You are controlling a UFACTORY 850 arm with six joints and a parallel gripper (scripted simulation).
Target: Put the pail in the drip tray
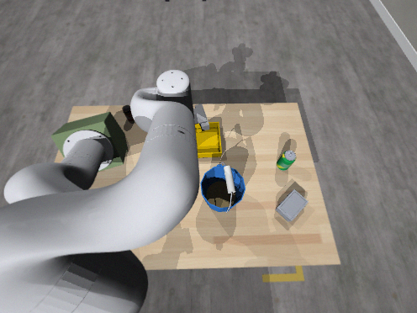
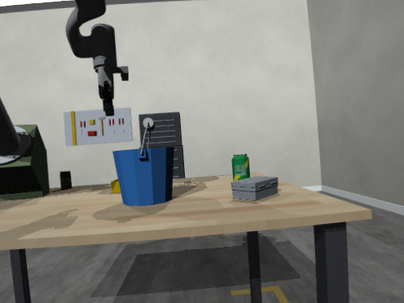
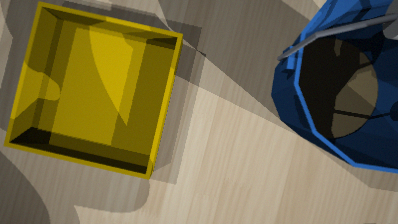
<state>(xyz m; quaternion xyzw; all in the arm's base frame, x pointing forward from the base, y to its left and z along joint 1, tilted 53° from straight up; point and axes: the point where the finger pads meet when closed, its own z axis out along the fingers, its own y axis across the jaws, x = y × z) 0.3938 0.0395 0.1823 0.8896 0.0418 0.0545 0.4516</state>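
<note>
Right now my hand is 120 mm short of the thin grey handle, 150 mm to the left of it and 110 mm above it. The rest, counted from my hand: grey case 420 mm ahead, 290 mm to the right, 290 mm below; blue pail 120 mm ahead, 150 mm to the right, 170 mm below; yellow drip tray 100 mm ahead, 170 mm to the left, 300 mm below.
</note>
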